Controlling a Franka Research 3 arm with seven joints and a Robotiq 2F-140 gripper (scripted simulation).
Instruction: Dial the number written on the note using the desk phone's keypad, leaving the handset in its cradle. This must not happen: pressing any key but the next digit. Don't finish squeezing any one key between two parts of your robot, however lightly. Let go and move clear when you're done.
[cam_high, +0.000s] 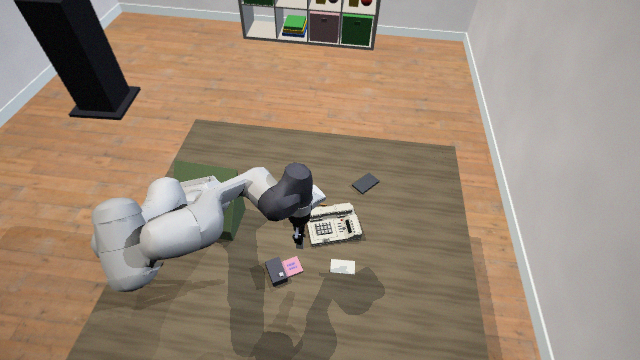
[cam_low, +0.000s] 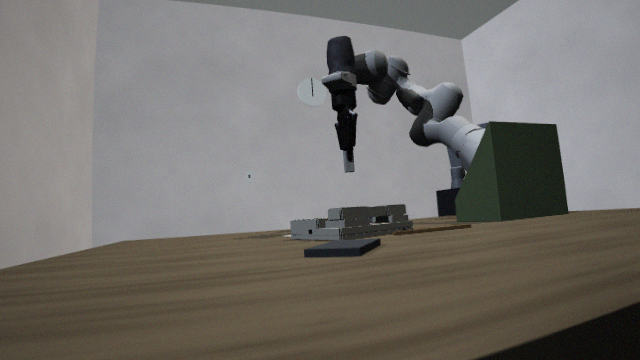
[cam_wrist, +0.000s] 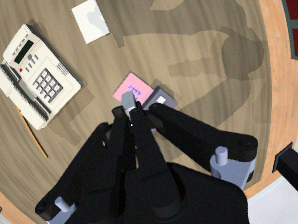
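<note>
Now: hand 260 mm to the right of the handset, 160 mm above it and 100 mm short of it. Round my hand: pencil 340 mm to the left, 200 mm below, 10 mm behind; then black box 190 mm below, 90 mm behind, 30 mm to the right; then white note 200 mm below, 170 mm ahead, 20 mm to the left.
</note>
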